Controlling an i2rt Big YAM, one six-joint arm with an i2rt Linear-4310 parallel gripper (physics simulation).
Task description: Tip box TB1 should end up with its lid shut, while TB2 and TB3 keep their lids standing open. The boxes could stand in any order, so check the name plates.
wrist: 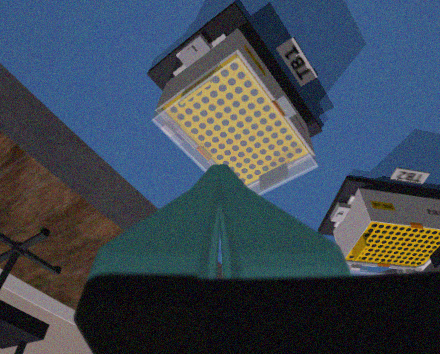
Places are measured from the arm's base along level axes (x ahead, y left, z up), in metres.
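Pixels of known places: gripper, between the fingertips: (219, 177).
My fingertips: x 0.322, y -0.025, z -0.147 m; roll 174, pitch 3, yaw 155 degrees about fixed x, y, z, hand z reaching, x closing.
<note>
Behind a point stands the place of what it marks.
Tip box TB1 (172, 97) @(x 0.377, y -0.013, z -0.280 m), a grey box with a yellow perforated rack, stands in the upper middle beside its name plate (297, 61) @(x 0.277, y 0.025, z -0.340 m). Its clear lid (287, 172) @(x 0.315, y 0.086, z -0.265 m) appears to lie over the rack, whose holes look pale through it; whether it sits fully flush is hard to tell. Tip box TB2 (400, 206) @(x 0.212, y 0.231, z -0.312 m) is at the right by its name plate (410, 175) @(x 0.189, y 0.215, z -0.341 m); its rack looks bright and uncovered, and a clear lid part (382, 270) @(x 0.252, y 0.309, z -0.275 m) shows at its lower edge, partly hidden. TB3 does not show. My green gripper (219, 177) @(x 0.322, y -0.025, z -0.147 m) is shut and empty, its tips overlapping TB1's near edge in view.
The boxes sit in dark holders on a blue surface (100, 60) @(x 0.447, y -0.054, z -0.342 m). A dark grey edge strip (65, 145) runs along the left, with brown wood-like floor (65, 200) beyond it. Black stand legs (20, 247) show at the lower left.
</note>
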